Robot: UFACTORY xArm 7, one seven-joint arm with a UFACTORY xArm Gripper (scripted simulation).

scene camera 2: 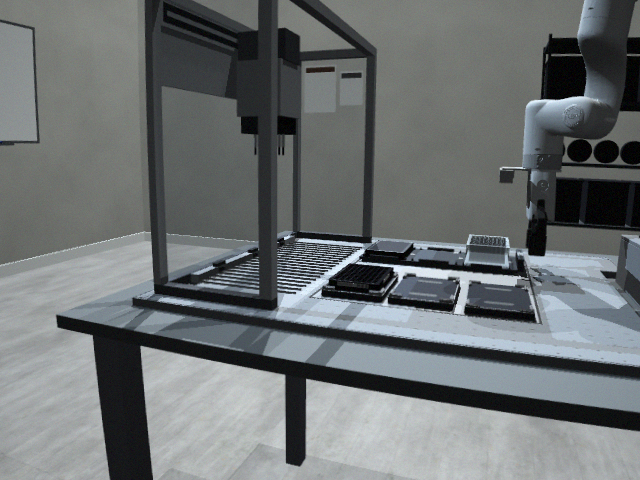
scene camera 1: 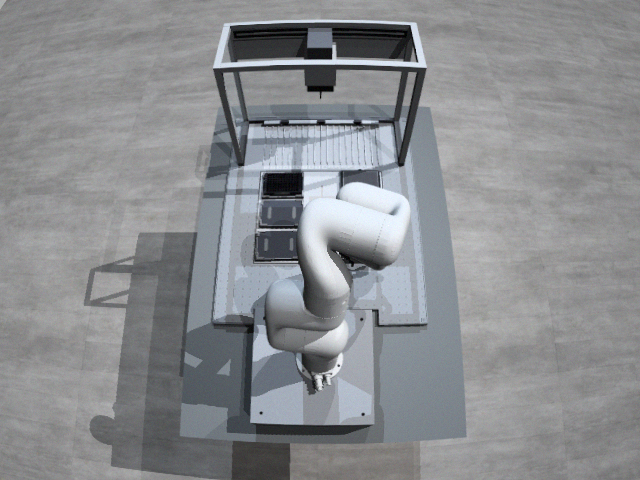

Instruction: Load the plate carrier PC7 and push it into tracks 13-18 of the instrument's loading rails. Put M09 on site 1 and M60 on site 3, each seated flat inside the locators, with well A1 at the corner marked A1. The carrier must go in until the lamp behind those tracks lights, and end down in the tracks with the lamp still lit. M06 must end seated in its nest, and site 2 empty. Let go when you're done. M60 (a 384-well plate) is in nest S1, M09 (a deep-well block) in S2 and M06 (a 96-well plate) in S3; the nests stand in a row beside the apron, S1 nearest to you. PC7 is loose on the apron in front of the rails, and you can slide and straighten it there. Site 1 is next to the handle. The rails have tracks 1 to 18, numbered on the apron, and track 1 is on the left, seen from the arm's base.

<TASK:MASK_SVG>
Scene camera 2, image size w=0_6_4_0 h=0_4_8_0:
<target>my gripper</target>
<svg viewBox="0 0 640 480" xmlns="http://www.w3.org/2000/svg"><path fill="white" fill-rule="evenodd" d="M562 169L522 170L528 171L526 203L529 224L526 248L528 248L529 256L545 256L547 217L548 220L551 220L551 222L549 221L550 223L554 222L556 172L561 172Z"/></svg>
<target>plate carrier PC7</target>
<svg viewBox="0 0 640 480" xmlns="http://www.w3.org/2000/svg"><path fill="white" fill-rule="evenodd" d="M359 256L359 259L366 262L509 275L523 272L525 261L522 249L516 249L516 256L509 256L509 269L502 269L500 265L471 263L470 266L464 265L466 252L461 252L461 250L460 252L455 252L454 249L428 247L428 249L422 249L421 247L418 249L414 247L414 250L404 260L399 260L395 256L370 254L370 257L365 257L365 251Z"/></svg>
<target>deep-well block M09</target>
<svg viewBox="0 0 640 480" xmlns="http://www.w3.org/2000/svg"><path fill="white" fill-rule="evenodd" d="M469 235L464 265L470 266L471 263L500 265L502 269L509 269L510 247L508 237Z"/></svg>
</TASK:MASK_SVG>
